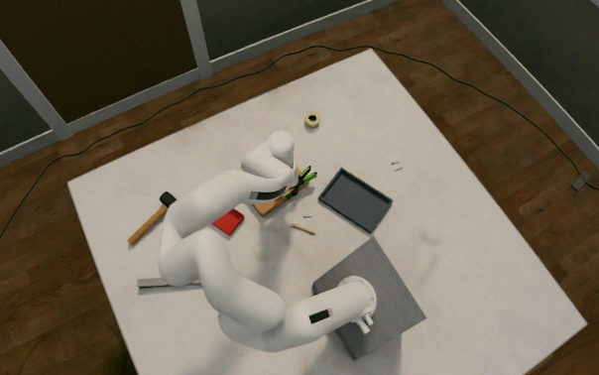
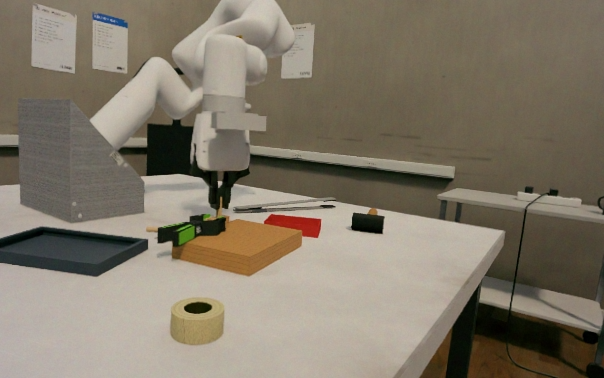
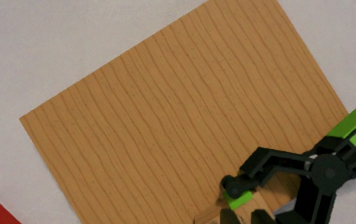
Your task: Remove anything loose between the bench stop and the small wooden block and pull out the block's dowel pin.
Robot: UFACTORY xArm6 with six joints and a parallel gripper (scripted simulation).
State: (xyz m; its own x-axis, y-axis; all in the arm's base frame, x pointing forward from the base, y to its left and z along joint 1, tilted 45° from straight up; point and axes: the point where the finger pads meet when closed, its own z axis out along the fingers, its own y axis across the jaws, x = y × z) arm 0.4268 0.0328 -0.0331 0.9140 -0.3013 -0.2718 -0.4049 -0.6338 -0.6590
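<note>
The dowel pin is 20 mm below my hand. The rest, counted from my hand: loose dowel 130 mm behind, 90 mm below, 10 mm to the right; small wooden block 50 mm below; red tray 200 mm to the left, 80 mm below, 40 mm ahead.
</note>
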